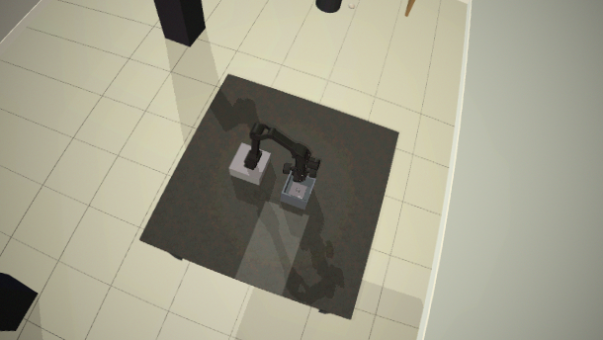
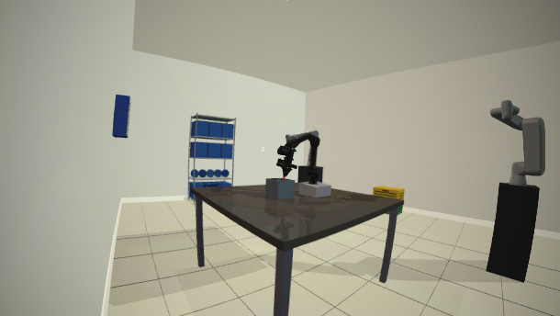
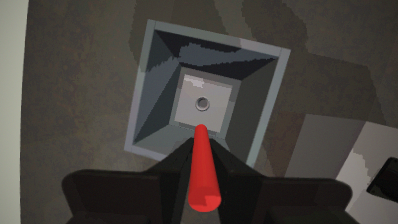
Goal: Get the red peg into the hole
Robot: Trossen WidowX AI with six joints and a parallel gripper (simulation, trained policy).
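Right now the red peg is 2 cm above my gripper tip. The rest, counted from my gripper tip: plate: 1 cm ahead, 3 cm to the right, 12 cm below.
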